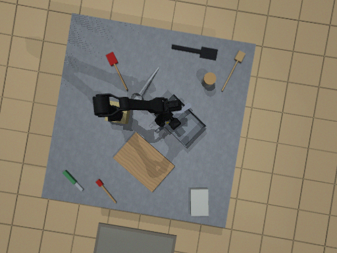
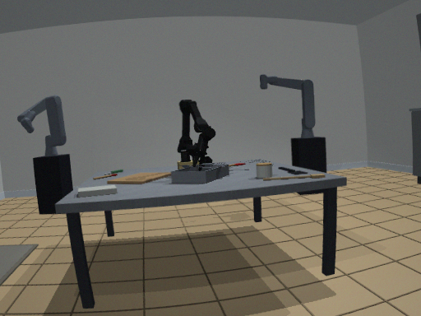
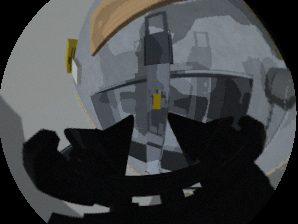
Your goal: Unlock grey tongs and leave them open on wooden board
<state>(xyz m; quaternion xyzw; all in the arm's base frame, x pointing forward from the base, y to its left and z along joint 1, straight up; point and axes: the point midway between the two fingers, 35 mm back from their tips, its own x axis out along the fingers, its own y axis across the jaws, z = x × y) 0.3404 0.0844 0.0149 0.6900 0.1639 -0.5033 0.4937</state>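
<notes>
Right now the yellow lock piece is 30 mm behind my gripper tip, 20 mm to the right of it and 20 mm above it. The rest, counted from my gripper tip: roasting tin (40 mm ahead, 30 mm to the left, 20 mm below); black spatula (10 mm ahead, 520 mm to the left, 50 mm below); wooden board (100 mm behind, 330 mm to the right, 40 mm below).
</notes>
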